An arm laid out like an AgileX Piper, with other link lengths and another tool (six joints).
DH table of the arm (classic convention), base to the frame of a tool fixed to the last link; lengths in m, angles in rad. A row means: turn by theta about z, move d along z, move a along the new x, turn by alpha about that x. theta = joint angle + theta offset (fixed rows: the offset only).
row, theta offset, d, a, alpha
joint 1, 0, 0.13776, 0, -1.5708
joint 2, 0.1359, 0, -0.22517, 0
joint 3, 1.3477, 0, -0.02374, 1.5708
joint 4, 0, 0.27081, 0, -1.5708
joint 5, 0, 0, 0, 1.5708
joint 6, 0.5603, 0.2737, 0.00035, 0.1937
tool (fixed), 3.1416, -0.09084, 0, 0
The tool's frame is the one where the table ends.
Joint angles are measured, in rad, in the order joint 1, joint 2, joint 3, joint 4, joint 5, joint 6. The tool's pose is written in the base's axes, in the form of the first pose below.
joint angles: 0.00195 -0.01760 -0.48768 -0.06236 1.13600 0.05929
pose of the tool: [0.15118, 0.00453, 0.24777, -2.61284, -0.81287, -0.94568]
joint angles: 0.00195 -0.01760 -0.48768 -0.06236 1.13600 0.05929
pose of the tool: [0.15118, 0.00453, 0.24777, -2.61284, -0.81287, -0.94568]
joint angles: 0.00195 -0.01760 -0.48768 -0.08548 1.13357 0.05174
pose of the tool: [0.15138, 0.00083, 0.24802, -2.63275, -0.83485, -0.93995]
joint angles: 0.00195 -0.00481 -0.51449 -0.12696 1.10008 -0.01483
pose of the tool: [0.15279, -0.00502, 0.26083, -2.67095, -0.93443, -0.89816]
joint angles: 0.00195 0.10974 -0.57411 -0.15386 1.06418 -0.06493
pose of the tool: [0.16485, -0.00845, 0.27066, -2.78259, -0.96925, -0.79389]
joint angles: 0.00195 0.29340 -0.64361 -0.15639 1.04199 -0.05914
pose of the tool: [0.18720, -0.00850, 0.26898, -2.88690, -0.90182, -0.71106]
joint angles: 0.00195 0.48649 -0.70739 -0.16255 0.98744 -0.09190
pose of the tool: [0.21645, -0.00828, 0.26317, -3.00690, -0.85969, -0.59331]
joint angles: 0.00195 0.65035 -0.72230 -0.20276 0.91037 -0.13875
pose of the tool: [0.24417, -0.01226, 0.24216, 3.11516, -0.82848, -0.43829]
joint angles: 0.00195 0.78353 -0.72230 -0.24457 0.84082 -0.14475
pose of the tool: [0.26512, -0.01604, 0.21798, 3.01506, -0.78548, -0.35032]
